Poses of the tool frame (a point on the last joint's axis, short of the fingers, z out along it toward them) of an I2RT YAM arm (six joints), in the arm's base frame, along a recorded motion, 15 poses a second.
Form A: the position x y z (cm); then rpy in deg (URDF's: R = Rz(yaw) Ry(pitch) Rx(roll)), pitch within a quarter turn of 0, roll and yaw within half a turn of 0.
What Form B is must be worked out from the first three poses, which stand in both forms.
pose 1, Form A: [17.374, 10.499, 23.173, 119.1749, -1.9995, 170.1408]
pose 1, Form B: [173.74, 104.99, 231.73, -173.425, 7.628, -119.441]
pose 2, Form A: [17.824, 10.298, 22.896, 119.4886, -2.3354, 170.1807]
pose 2, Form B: [178.24, 102.98, 228.96, -173.114, 7.394, -119.733]
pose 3, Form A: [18.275, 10.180, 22.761, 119.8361, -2.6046, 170.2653]
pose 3, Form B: [182.75, 101.80, 227.61, -172.881, 7.146, -120.059]
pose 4, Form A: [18.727, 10.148, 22.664, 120.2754, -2.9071, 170.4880]
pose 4, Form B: [187.27, 101.48, 226.64, -172.681, 6.748, -120.466]
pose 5, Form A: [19.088, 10.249, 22.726, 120.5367, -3.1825, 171.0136]
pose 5, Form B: [190.88, 102.49, 227.26, -172.685, 6.124, -120.678]
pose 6, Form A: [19.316, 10.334, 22.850, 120.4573, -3.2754, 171.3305]
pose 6, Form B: [193.16, 103.34, 228.50, -172.776, 5.814, -120.576]
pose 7, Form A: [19.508, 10.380, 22.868, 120.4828, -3.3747, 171.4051]
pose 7, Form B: [195.08, 103.80, 228.68, -172.727, 5.697, -120.591]
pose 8, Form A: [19.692, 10.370, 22.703, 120.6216, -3.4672, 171.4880]
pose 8, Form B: [196.92, 103.70, 227.03, -172.677, 5.561, -120.720]
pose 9, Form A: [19.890, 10.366, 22.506, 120.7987, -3.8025, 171.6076]
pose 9, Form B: [198.90, 103.66, 225.06, -172.436, 5.266, -120.868]
